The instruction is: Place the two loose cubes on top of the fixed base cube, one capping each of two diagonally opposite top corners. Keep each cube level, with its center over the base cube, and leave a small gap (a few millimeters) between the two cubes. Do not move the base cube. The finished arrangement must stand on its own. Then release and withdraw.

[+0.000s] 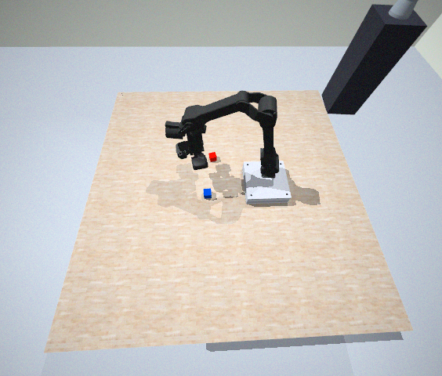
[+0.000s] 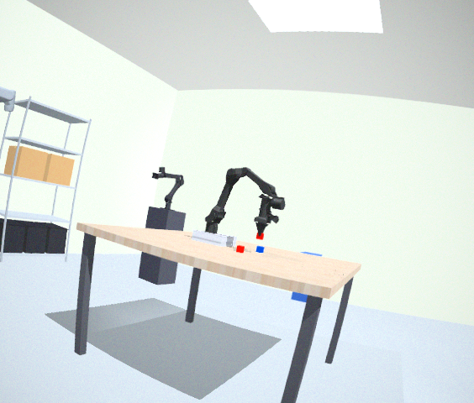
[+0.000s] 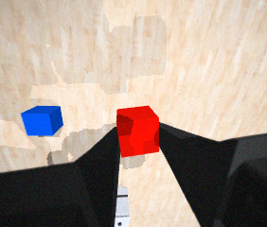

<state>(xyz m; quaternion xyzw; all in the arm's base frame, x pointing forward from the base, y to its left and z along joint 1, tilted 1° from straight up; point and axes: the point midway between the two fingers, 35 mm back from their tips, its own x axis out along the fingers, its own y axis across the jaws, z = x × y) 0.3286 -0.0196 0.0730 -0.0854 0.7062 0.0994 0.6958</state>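
Right now the blue cube is 5 cm behind my gripper tip, 13 cm to the left of it and 8 cm below it.
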